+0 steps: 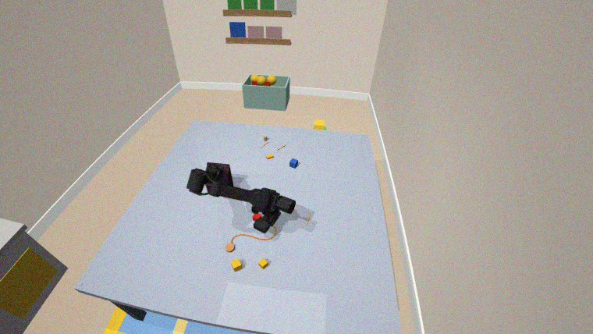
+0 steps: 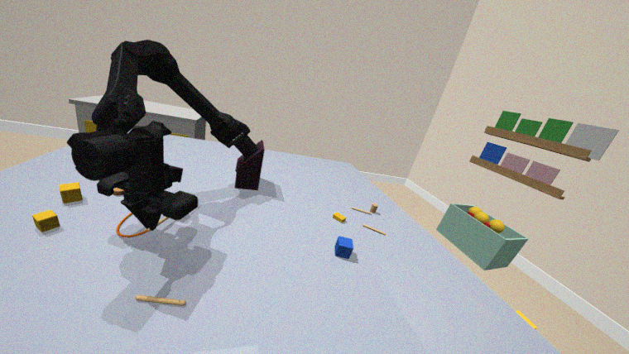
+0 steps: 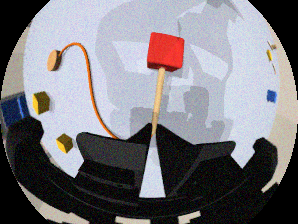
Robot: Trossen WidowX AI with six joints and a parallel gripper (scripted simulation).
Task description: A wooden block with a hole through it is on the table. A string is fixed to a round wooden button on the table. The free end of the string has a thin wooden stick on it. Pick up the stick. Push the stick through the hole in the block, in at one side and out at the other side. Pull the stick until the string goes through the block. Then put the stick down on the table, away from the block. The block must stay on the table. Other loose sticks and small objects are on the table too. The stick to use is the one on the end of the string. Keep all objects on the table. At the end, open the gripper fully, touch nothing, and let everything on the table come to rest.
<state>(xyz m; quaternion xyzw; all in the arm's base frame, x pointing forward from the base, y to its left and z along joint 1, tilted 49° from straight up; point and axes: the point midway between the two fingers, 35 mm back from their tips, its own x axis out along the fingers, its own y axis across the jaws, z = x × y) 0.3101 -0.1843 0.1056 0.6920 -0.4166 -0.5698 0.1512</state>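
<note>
My gripper tip is now 8 cm past the red block and 3 cm to the right of it. The rest, counted from my gripper tip: blue cube: 5 cm ahead, 44 cm to the left; small yellow piece: 10 cm behind, 49 cm to the left, 1 cm below; round wooden button: 16 cm behind, 14 cm to the right, 1 cm below.
</note>
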